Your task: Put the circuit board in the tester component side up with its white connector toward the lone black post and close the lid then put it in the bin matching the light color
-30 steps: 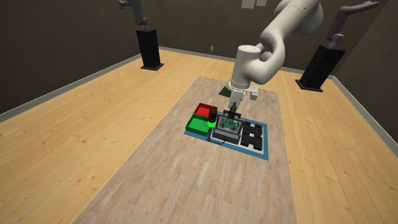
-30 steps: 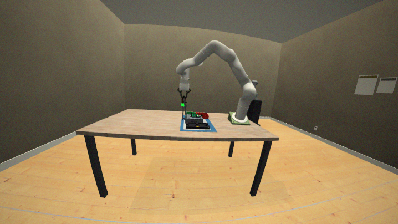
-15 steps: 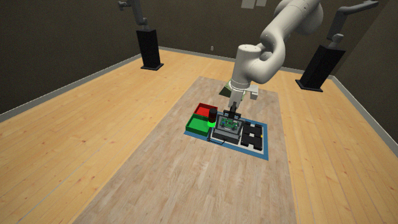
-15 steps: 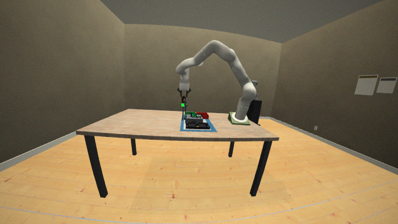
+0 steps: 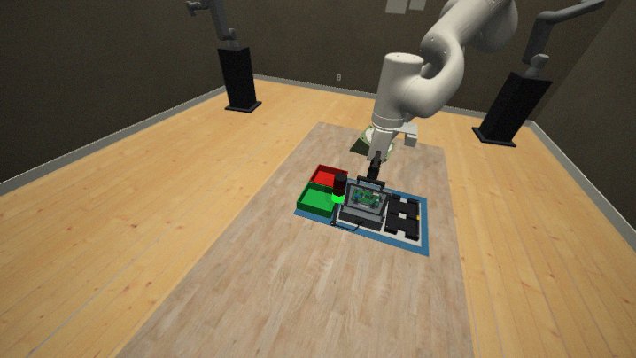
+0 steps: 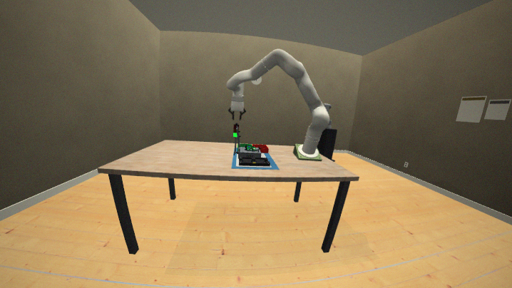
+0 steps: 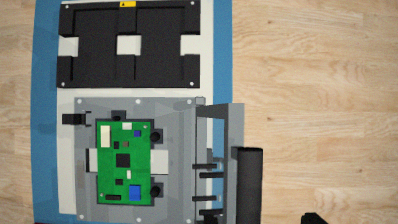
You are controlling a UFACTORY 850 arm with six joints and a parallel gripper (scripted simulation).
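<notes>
Now: hand 13 cm past the green circuit board, 2 cm to the right of it and 25 cm above it. The rest, counted from my hand: small black part: 19 cm behind, 8 cm to the left, 23 cm below; green bin: 11 cm behind, 19 cm to the right, 31 cm below; tester lid: 2 cm behind, 14 cm below.
</notes>
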